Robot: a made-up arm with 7 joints.
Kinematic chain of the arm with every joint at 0, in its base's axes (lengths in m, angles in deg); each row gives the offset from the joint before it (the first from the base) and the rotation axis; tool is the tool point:
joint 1: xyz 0 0.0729 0 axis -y
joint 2: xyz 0 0.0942 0 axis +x
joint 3: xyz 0 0 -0.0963 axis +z
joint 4: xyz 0 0 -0.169 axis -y
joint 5: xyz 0 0 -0.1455 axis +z
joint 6: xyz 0 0 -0.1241 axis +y
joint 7: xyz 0 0 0 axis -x
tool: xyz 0 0 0
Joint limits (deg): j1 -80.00..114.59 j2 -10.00..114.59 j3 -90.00..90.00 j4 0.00..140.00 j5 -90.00..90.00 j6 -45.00..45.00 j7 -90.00..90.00
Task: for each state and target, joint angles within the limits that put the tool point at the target. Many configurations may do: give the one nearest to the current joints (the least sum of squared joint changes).
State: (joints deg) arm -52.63 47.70 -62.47 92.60 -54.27 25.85 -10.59
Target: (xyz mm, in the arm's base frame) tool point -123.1 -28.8 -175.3
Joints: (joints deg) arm -53.22 12.95 -74.25 114.27 -54.27 25.85 -10.59
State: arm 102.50 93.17 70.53 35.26 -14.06 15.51 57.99
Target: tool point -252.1 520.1 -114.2
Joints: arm 114.59 94.79 89.75 66.02 -14.06 15.51 57.99
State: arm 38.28 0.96 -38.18 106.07 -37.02 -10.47 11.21
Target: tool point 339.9 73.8 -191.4
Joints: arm 27.15 12.02 -36.47 82.85 -37.02 -10.47 11.21
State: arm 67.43 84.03 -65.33 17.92 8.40 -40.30 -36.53
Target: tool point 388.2 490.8 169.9
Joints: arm 111.03 41.46 -62.90 9.03 8.40 -40.30 -36.53
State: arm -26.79 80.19 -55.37 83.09 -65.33 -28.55 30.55
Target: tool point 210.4 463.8 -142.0
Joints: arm -6.59 95.94 -33.12 86.23 -65.33 -28.55 30.55
